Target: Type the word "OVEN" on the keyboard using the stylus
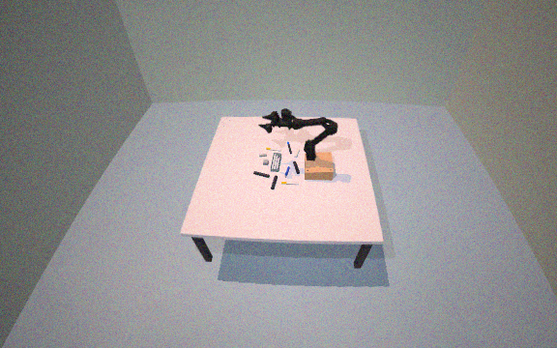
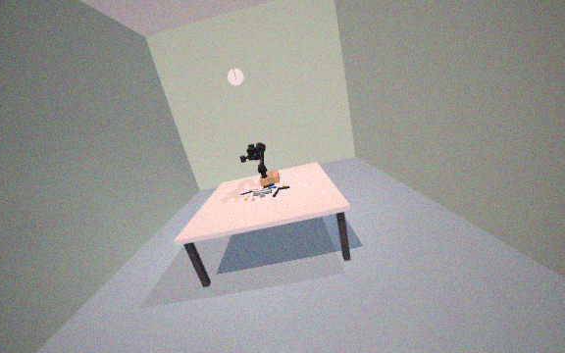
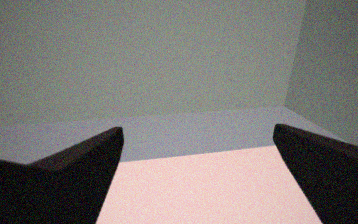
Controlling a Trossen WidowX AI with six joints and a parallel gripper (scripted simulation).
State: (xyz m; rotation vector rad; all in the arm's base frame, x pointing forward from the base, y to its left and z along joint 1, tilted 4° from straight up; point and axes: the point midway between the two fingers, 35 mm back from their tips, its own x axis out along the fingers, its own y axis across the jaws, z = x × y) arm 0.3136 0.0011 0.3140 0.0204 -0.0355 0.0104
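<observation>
Right now the blue stylus is 370 mm below my gripper tip, 210 mm behind it and 120 mm to the left of it.
</observation>
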